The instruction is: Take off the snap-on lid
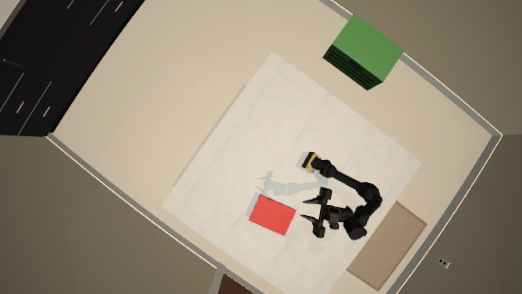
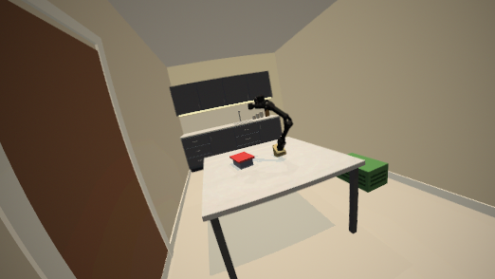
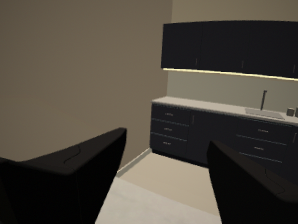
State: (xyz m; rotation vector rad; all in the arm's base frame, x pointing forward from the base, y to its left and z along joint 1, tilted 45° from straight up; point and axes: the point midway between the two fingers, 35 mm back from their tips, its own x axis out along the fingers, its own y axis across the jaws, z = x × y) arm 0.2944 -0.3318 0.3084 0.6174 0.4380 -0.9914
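My gripper tip is 490 mm above the red lid, 200 mm short of it and 60 mm to the right of it. From my gripper tip the other things lie so: storage box: 530 mm below, 200 mm ahead, 60 mm to the left.
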